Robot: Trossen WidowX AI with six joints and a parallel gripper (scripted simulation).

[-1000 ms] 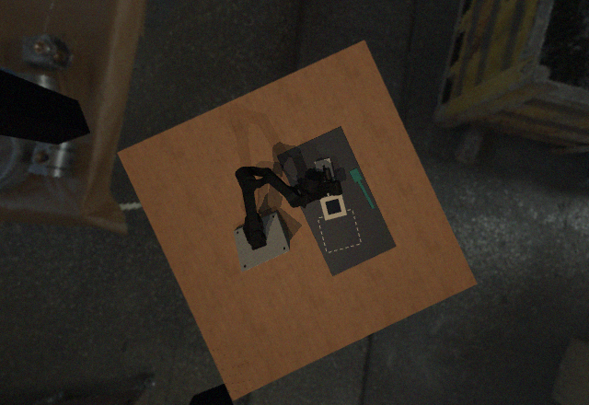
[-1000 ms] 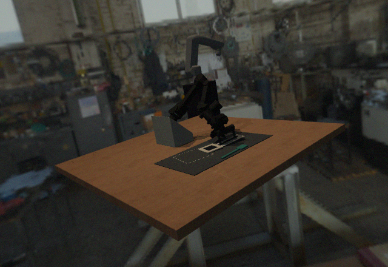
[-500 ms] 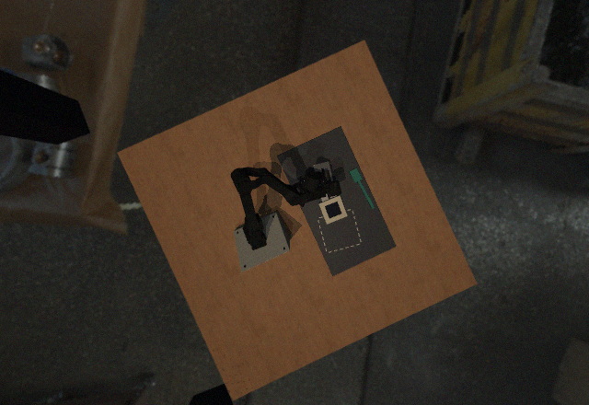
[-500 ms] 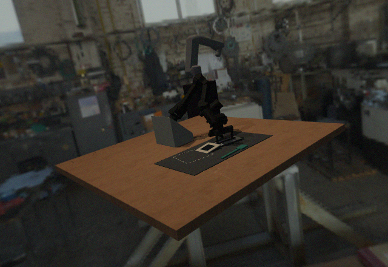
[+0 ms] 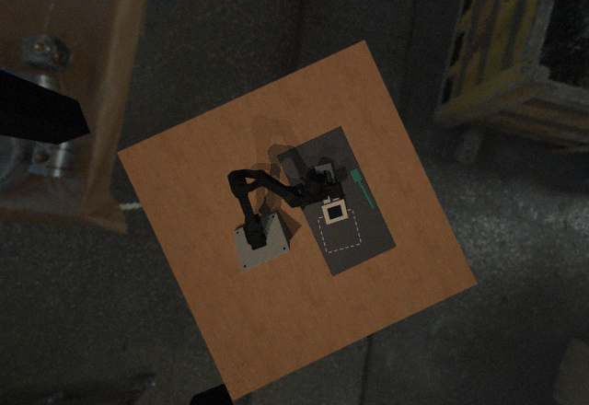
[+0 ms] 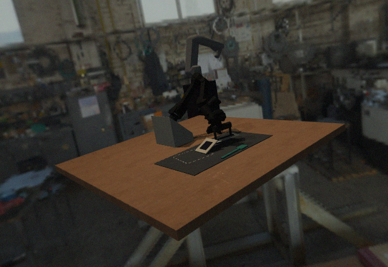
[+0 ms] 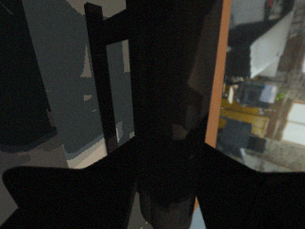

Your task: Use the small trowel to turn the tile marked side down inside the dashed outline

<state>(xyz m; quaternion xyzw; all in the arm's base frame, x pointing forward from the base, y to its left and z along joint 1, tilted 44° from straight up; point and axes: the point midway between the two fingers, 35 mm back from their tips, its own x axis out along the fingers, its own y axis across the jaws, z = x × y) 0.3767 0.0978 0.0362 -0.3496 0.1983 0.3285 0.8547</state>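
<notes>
The tile lies 30 mm behind my gripper tip, 100 mm to the right of it and 60 mm below it. The rest, counted from my gripper tip: green flat tool (130 mm ahead, 30 mm to the right, 80 mm below); then trowel (30 mm behind, 10 mm below).
</notes>
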